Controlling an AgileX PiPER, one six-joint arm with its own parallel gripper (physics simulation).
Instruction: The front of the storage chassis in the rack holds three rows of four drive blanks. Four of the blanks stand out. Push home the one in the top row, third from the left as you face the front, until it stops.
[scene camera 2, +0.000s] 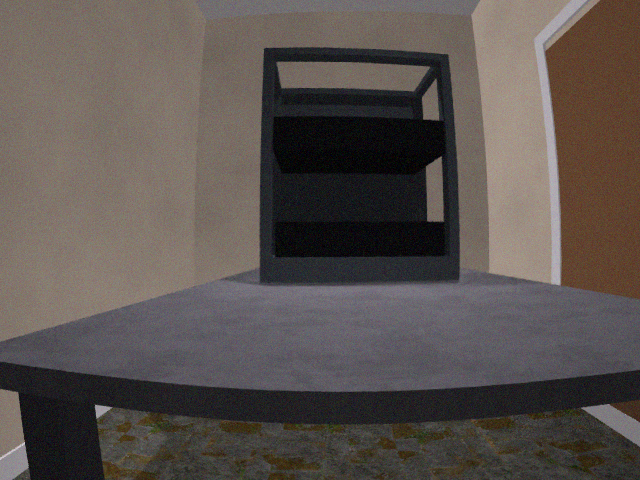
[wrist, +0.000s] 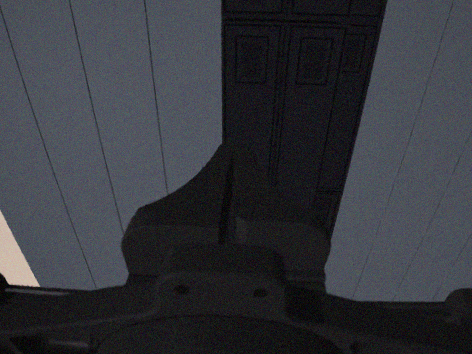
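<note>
The rack is a dark grey open frame at the back of the table in the scene view. Two black box-like units sit in it, an upper one and a lower one. No drive blanks can be made out on either, and I cannot tell which is the storage chassis. My gripper is shut, its fingertips together near the middle of the wrist view, with nothing seen between them. It does not show in the scene view. The top-row blank cannot be identified, and contact with it cannot be told.
The grey table runs up to the rack. A brown door in a white frame stands at the right. In the wrist view, blue-grey surfaces with thin lines flank a dark strip with rectangular outlines.
</note>
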